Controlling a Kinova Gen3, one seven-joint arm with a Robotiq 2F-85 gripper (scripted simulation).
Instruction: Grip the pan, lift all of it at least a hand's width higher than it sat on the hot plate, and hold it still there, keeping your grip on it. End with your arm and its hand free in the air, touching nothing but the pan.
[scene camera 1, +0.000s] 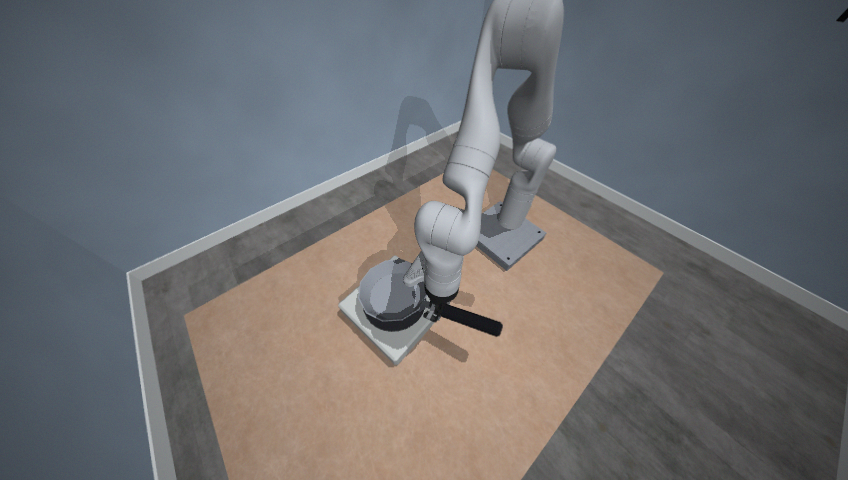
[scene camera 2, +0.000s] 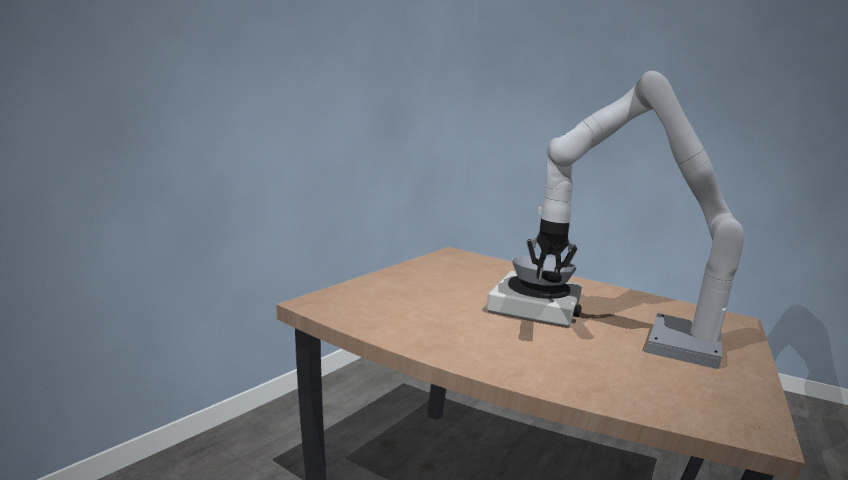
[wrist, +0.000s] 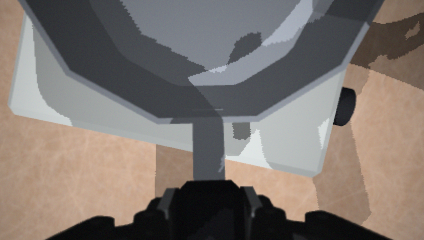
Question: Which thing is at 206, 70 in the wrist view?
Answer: A pan.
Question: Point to a pan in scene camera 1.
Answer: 382, 293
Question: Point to a hot plate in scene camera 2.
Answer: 512, 296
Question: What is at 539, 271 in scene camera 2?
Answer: The gripper.
